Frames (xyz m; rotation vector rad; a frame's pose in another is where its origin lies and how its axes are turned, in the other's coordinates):
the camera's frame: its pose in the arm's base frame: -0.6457 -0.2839 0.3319 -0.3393 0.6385 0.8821
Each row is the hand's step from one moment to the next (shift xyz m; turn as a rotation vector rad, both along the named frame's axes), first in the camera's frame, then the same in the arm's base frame.
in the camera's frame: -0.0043 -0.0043 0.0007 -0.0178 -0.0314 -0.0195
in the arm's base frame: 0.0017 -0.0048 0.0034 0.0095 -0.0398 -0.0029
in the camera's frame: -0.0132 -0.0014 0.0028 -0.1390 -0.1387 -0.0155
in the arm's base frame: -0.0040 -0.0074 0.0107 0.0400 -0.1755 0.0800
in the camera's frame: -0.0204 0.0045 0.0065 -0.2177 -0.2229 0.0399
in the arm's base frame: -0.0107 -0.0063 0.0180 0.0912 -0.2447 0.1745
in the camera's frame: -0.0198 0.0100 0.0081 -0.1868 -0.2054 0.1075
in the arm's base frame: -0.0142 -0.0018 0.0188 0.1170 -0.1802 0.2061
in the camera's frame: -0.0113 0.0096 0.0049 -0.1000 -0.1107 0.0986
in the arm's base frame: -0.0111 0.0015 0.0108 0.0786 -0.0754 0.1418
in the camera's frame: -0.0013 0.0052 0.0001 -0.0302 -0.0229 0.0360
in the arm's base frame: -0.0047 0.0024 0.0008 0.0177 -0.0132 0.0474
